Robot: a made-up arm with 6 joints. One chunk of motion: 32 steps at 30 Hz.
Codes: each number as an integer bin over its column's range. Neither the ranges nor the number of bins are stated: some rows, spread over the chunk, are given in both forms.
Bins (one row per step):
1: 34 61 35 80 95 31
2: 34 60 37 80 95 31
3: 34 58 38 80 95 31
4: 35 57 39 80 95 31
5: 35 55 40 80 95 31
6: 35 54 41 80 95 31
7: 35 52 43 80 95 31
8: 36 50 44 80 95 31
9: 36 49 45 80 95 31
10: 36 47 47 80 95 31
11: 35 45 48 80 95 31
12: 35 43 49 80 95 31
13: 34 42 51 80 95 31
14: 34 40 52 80 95 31
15: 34 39 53 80 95 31
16: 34 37 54 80 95 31
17: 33 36 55 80 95 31
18: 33 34 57 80 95 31
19: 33 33 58 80 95 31
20: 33 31 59 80 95 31
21: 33 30 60 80 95 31
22: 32 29 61 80 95 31
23: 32 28 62 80 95 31
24: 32 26 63 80 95 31
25: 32 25 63 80 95 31
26: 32 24 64 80 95 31
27: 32 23 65 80 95 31
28: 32 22 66 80 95 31
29: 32 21 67 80 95 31
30: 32 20 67 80 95 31
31: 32 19 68 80 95 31
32: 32 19 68 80 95 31
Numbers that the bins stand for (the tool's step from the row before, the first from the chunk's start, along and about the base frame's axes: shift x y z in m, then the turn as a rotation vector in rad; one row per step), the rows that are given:
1: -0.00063 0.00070 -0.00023 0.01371 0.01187 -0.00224
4: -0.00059 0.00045 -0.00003 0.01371 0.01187 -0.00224
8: -0.00055 0.00003 0.00022 0.01371 0.01187 -0.00224
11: -0.00059 -0.00027 0.00042 0.01371 0.01187 -0.00224
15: -0.00063 -0.00064 0.00068 0.01371 0.01187 -0.00224
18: -0.00067 -0.00094 0.00088 0.01371 0.01187 -0.00224
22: -0.00071 -0.00124 0.00108 0.01371 0.01187 -0.00224
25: -0.00071 -0.00148 0.00118 0.01371 0.01187 -0.00224
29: -0.00071 -0.00173 0.00138 0.01371 0.01187 -0.00224
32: -0.00071 -0.00185 0.00143 0.01371 0.01187 -0.00224
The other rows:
2: -0.00063 0.00064 -0.00013 0.01371 0.01187 -0.00224
3: -0.00063 0.00052 -0.00008 0.01371 0.01187 -0.00224
5: -0.00059 0.00033 0.00002 0.01371 0.01187 -0.00224
6: -0.00059 0.00027 0.00007 0.01371 0.01187 -0.00224
7: -0.00059 0.00015 0.00017 0.01371 0.01187 -0.00224
9: -0.00055 -0.00003 0.00027 0.01371 0.01187 -0.00224
10: -0.00055 -0.00015 0.00037 0.01371 0.01187 -0.00224
12: -0.00059 -0.00039 0.00047 0.01371 0.01187 -0.00224
13: -0.00063 -0.00045 0.00058 0.01371 0.01187 -0.00224
14: -0.00063 -0.00058 0.00063 0.01371 0.01187 -0.00224
16: -0.00063 -0.00076 0.00073 0.01371 0.01187 -0.00224
17: -0.00067 -0.00082 0.00078 0.01371 0.01187 -0.00224
19: -0.00067 -0.00100 0.00093 0.01371 0.01187 -0.00224
20: -0.00067 -0.00112 0.00098 0.01371 0.01187 -0.00224
21: -0.00067 -0.00118 0.00103 0.01371 0.01187 -0.00224
23: -0.00071 -0.00130 0.00113 0.01371 0.01187 -0.00224
24: -0.00071 -0.00142 0.00118 0.01371 0.01187 -0.00224
26: -0.00071 -0.00155 0.00123 0.01371 0.01187 -0.00224
27: -0.00071 -0.00161 0.00128 0.01371 0.01187 -0.00224
28: -0.00071 -0.00167 0.00133 0.01371 0.01187 -0.00224
30: -0.00071 -0.00179 0.00138 0.01371 0.01187 -0.00224
31: -0.00071 -0.00185 0.00143 0.01371 0.01187 -0.00224

